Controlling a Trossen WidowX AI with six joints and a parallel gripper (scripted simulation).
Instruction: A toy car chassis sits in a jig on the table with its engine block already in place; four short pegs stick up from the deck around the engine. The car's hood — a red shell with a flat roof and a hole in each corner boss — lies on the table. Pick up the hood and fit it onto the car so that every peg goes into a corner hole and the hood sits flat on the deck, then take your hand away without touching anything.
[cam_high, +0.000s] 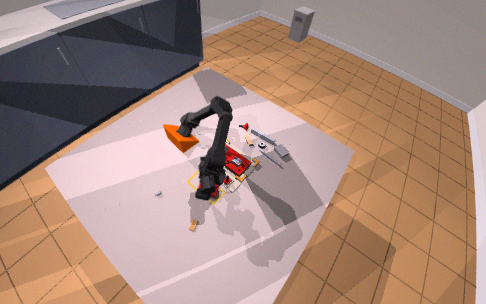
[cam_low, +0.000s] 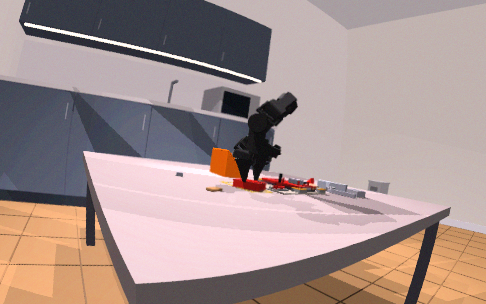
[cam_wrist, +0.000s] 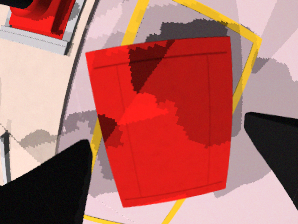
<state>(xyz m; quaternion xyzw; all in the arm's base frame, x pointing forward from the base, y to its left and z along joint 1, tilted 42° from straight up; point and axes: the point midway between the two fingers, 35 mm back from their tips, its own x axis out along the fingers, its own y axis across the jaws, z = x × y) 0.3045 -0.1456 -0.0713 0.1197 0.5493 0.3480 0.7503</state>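
The red hood is 1 cm below my gripper tip. From my gripper tip the other things lie so: small brown block (18 cm to the right, 6 cm ahead, 2 cm below); then small grey bit (18 cm behind, 17 cm to the right, 1 cm below).
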